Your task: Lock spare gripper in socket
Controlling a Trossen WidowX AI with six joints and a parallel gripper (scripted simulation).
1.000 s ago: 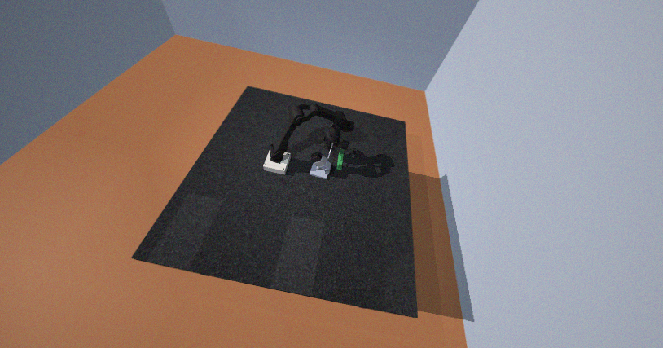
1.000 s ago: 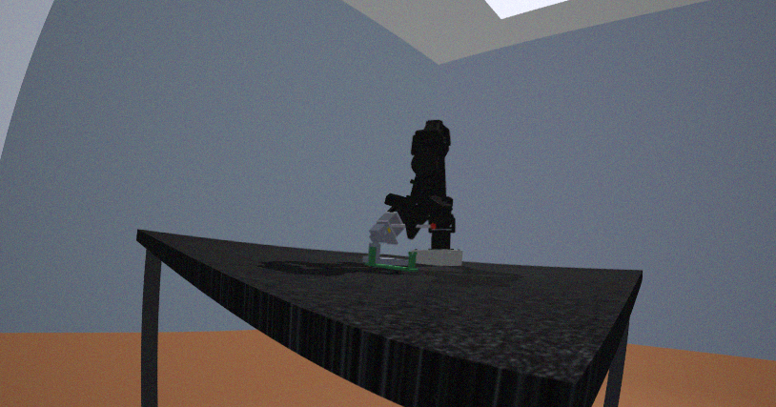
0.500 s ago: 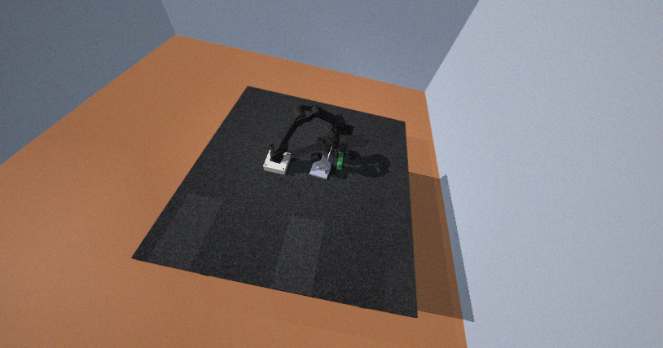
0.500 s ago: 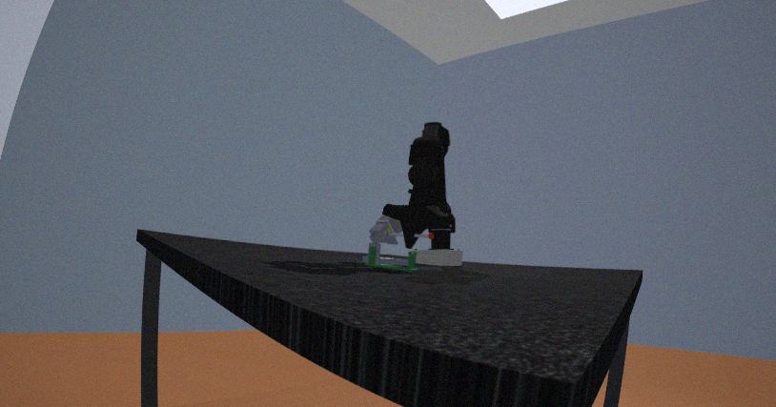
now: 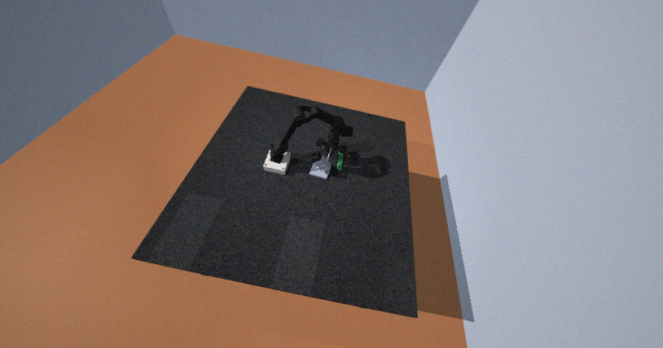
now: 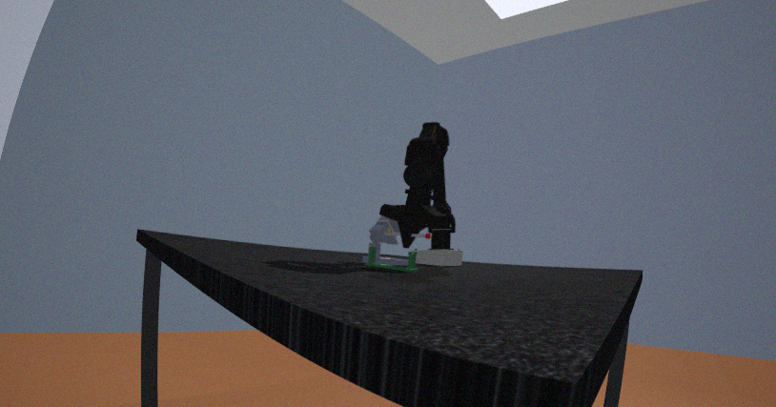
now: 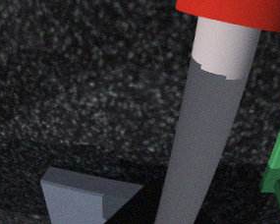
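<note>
Right now the grey mount is 90 mm to the right of my gripper tip. Round my gripper tip: spare gripper (100 mm to the right, 60 mm above, 30 mm behind); then green cradle (80 mm ahead, 30 mm to the left, 30 mm below).
</note>
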